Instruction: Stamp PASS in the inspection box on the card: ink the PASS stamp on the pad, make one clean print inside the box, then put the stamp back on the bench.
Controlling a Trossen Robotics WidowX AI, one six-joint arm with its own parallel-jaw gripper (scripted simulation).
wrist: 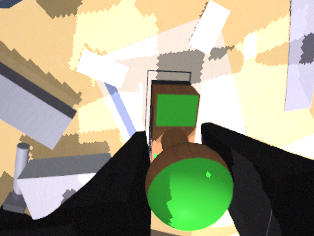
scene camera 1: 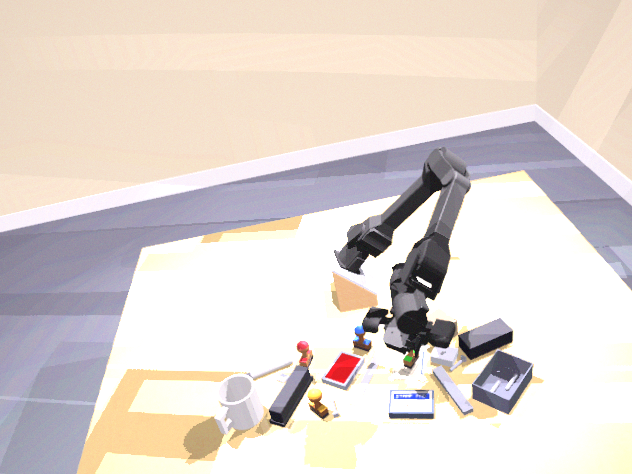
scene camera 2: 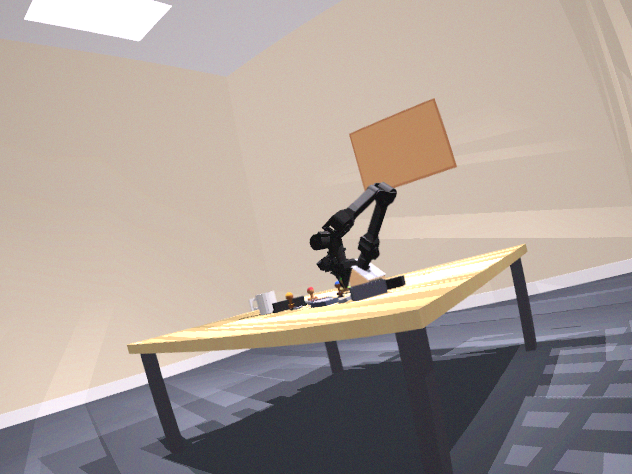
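Labels:
My gripper is visible in the wrist view [174, 136], and scene camera 1 and scene camera 2 show it too. On my gripper, [scene camera 1: 424, 336] and [scene camera 2: 341, 269] are the same spot.

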